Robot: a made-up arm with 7 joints.
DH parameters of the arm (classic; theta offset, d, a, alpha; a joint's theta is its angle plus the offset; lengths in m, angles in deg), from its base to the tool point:
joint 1: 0 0.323 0 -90
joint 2: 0 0 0 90
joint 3: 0 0.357 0.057 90
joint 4: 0 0 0.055 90
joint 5: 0 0.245 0 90
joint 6: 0 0 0.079 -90
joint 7: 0 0.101 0 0
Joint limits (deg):
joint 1: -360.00..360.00
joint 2: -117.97..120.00
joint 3: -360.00..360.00
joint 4: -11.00..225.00
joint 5: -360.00..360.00
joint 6: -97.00..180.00
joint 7: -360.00..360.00
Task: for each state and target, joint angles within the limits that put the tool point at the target. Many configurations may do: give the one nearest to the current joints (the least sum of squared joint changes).
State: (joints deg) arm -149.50 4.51 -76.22 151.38 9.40 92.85 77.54
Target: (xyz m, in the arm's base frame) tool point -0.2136 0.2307 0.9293
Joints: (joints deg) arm -164.59 8.30 -80.96 142.69 8.28 74.82 77.54
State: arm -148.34 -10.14 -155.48 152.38 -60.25 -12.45 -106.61
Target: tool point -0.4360 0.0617 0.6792
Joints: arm -180.16 30.16 -167.13 207.92 -54.17 -44.73 -106.61
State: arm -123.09 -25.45 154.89 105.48 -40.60 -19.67 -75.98
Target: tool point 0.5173 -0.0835 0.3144
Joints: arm -160.92 -44.64 134.72 64.18 -44.40 -6.73 -75.98
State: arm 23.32 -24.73 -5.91 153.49 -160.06 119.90 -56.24
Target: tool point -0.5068 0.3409 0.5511
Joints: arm -33.78 -61.89 -13.92 172.10 -171.22 118.14 -56.24
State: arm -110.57 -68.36 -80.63 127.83 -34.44 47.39 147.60
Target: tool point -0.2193 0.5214 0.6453
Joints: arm -109.24 -61.22 -75.24 112.73 -33.08 53.73 147.60
